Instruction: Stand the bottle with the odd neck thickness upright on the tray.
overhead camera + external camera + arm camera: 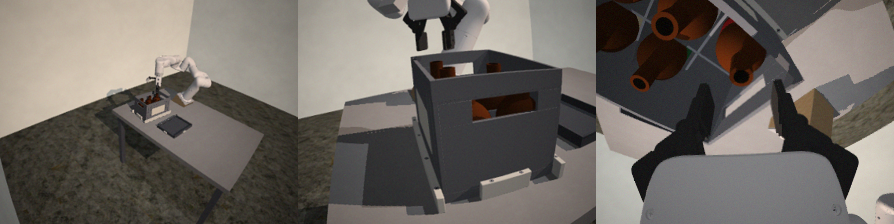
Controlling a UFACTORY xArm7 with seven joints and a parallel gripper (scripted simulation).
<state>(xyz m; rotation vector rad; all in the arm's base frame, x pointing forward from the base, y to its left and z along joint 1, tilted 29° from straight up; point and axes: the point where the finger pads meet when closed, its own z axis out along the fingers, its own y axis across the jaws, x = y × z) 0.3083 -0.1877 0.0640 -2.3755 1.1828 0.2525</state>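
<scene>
My hand is 120 mm above the glass bottle. From my hand the other things lie so: dark flat tray (90 mm ahead, 320 mm to the left, 190 mm below); dark grey crate (100 mm ahead, 30 mm to the left, 120 mm below).
</scene>
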